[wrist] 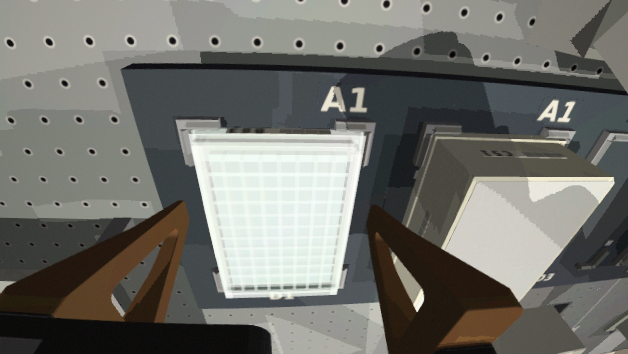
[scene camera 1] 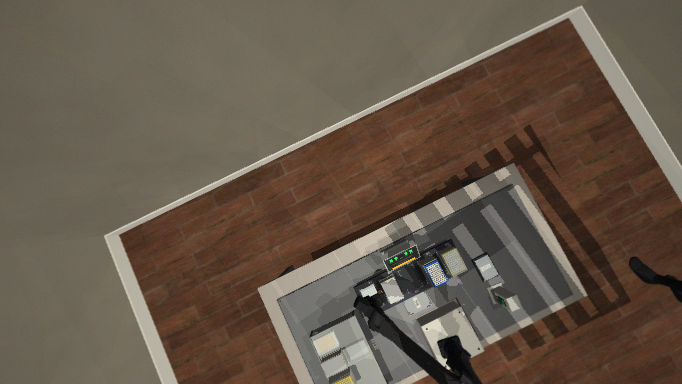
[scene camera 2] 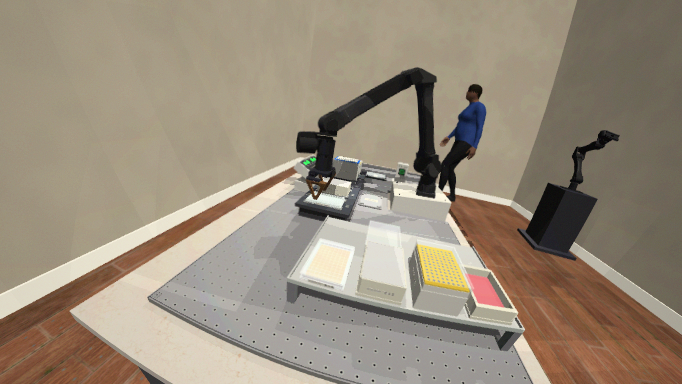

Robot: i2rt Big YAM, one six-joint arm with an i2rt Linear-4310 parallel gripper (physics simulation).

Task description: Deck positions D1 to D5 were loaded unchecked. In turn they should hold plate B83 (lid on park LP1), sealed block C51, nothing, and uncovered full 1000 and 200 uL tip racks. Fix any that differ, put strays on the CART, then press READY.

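Where they show: gripper, fingertip midpoint: [wrist: 279,212] [scene camera 1: 369,294] [scene camera 2: 319,194]; arm's base at its link origin: [scene camera 1: 449,346] [scene camera 2: 425,193].
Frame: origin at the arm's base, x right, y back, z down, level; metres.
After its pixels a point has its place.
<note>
My gripper [scene camera 2: 317,194] {x -0.341, y -0.382, z 0.007 m} [wrist: 279,212] {x -0.341, y -0.382, z 0.007 m} is open above deck position D1, its fingers on either side of a clear-lidded plate [scene camera 1: 368,290] {x -0.342, y -0.401, z 0.016 m} [scene camera 2: 325,201] {x -0.363, y -0.345, z 0.016 m} [wrist: 280,225] {x -0.338, y -0.366, z 0.014 m}. The plate's front label is unreadable. Block C51 [scene camera 1: 391,290] {x -0.219, y -0.378, z -0.014 m} [scene camera 2: 341,188] {x -0.249, y -0.332, z -0.005 m} [wrist: 525,225] {x -0.219, y -0.408, z -0.014 m} stands at D2, right of the fingers in the wrist view. D3 holds nothing. A blue-edged tip rack [scene camera 1: 436,274] {x 0.029, y -0.415, z -0.069 m} [scene camera 2: 348,160] {x 0.013, y -0.407, z -0.066 m} stands at D4 and a pale yellow-edged rack [scene camera 1: 454,262] {x 0.151, y -0.438, z -0.042 m} at D5; whether D5's rack is covered is unclear. A light flat pad [scene camera 1: 417,303] {x -0.086, y -0.228, z 0.071 m} [scene camera 2: 371,201] {x -0.111, y -0.228, z 0.069 m} lies beside the deck.
A raised tray [scene camera 1: 350,327] {x -0.499, y -0.233, z 0.019 m} [scene camera 2: 345,230] {x -0.501, y -0.217, z 0.019 m} holds a peach-welled plate [scene camera 1: 326,342] {x -0.649, y -0.201, z 0.003 m} [scene camera 2: 327,263] {x -0.671, y -0.194, z 0.002 m}, a pale block [scene camera 2: 382,270] {x -0.665, y -0.087, z -0.023 m}, a yellow rack [scene camera 2: 442,267] {x -0.640, y 0.017, z -0.052 m} and a red-bottomed bin [scene camera 2: 485,290] {x -0.592, y 0.135, z 0.005 m}. A green-lit panel [scene camera 1: 401,257] {x -0.117, y -0.543, z -0.044 m} stands behind the deck. A small green-screen device [scene camera 2: 402,169] {x 0.345, y -0.148, z -0.012 m} stands beyond the arm base [scene camera 2: 420,202] {x -0.098, y -0.017, z 0.018 m}.
</note>
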